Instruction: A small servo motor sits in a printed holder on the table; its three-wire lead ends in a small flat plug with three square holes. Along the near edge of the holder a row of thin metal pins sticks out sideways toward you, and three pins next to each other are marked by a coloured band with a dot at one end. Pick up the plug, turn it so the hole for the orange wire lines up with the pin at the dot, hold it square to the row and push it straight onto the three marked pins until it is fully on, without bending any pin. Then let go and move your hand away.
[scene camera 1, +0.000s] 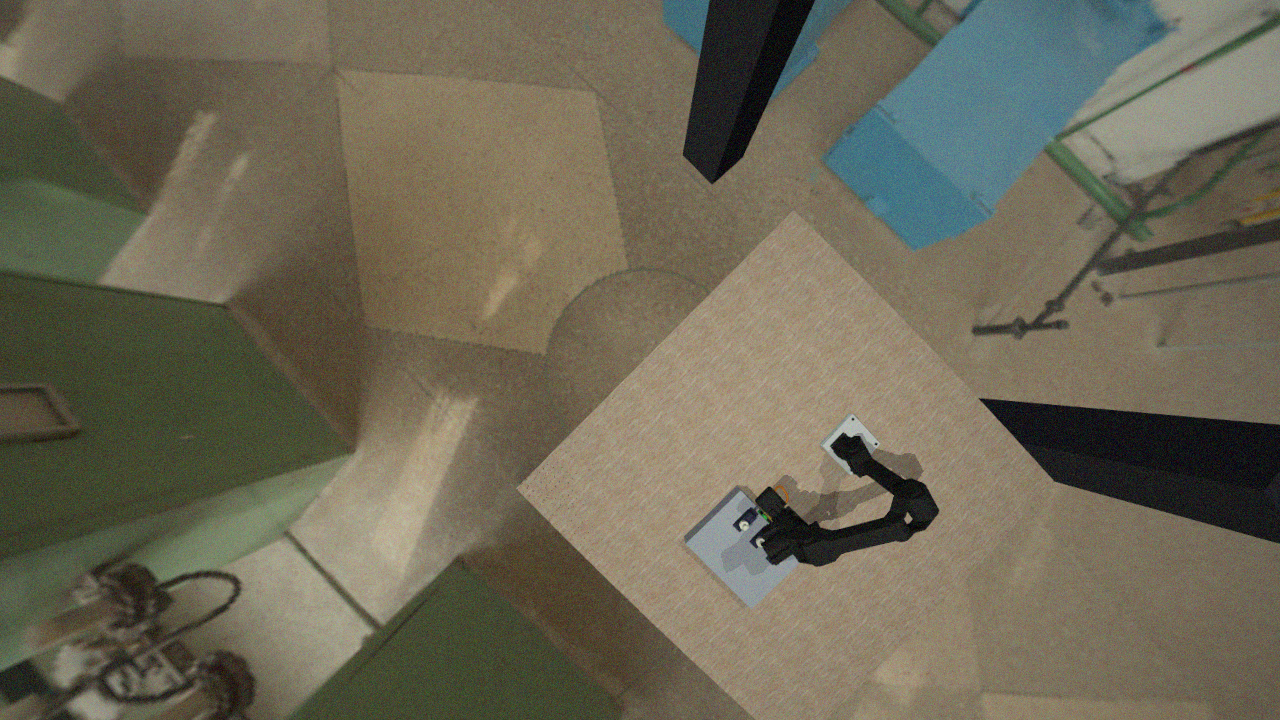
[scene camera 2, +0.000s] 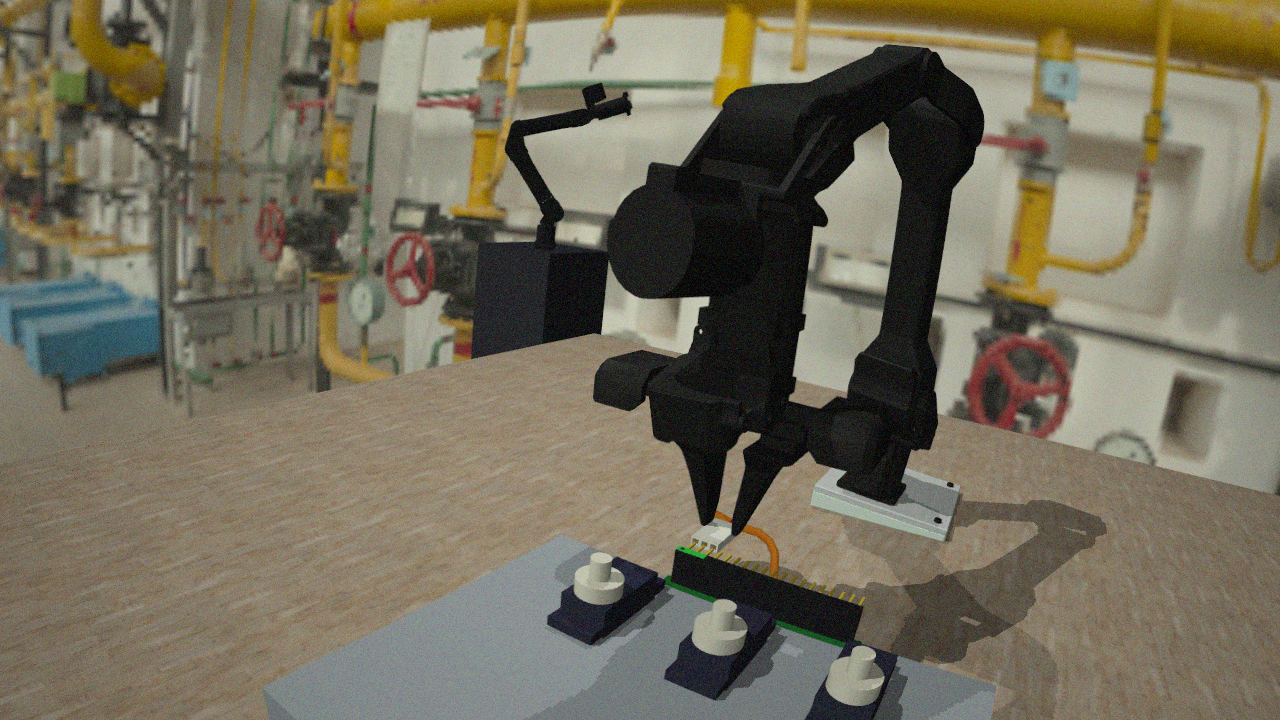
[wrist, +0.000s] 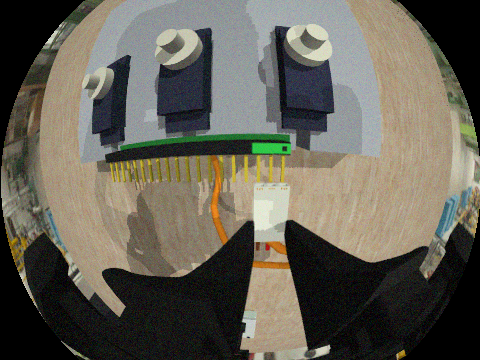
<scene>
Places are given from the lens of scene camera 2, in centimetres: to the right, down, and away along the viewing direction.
my gripper (scene camera 2: 721, 528): 5, 11, 46
grey holder plate (scene camera 2: 480, 645): -8, 15, 34
black pin strip (scene camera 2: 838, 619): 11, 15, 37
</scene>
